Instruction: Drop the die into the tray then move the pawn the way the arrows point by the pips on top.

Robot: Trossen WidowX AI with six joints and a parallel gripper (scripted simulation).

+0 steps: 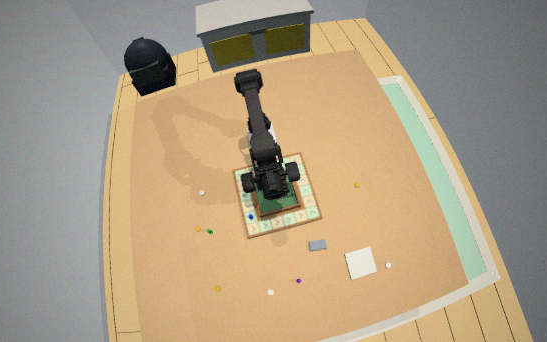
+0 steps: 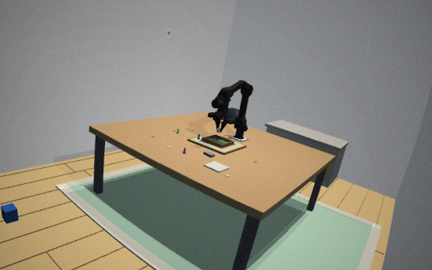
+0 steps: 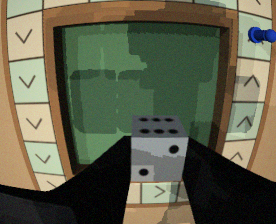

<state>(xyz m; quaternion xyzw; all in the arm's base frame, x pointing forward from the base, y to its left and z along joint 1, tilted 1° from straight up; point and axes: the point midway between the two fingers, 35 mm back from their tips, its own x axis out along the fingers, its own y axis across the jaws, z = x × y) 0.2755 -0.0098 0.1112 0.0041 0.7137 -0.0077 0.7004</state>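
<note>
Now: the blue pawn 7 cm ahead of my gripper tip, 10 cm to the right of it and 6 cm below it. The rest, counted from my gripper tip: green dice tray 9 cm below; then grey block 23 cm ahead, 10 cm to the left, 8 cm below; then white die right at my gripper tip.
</note>
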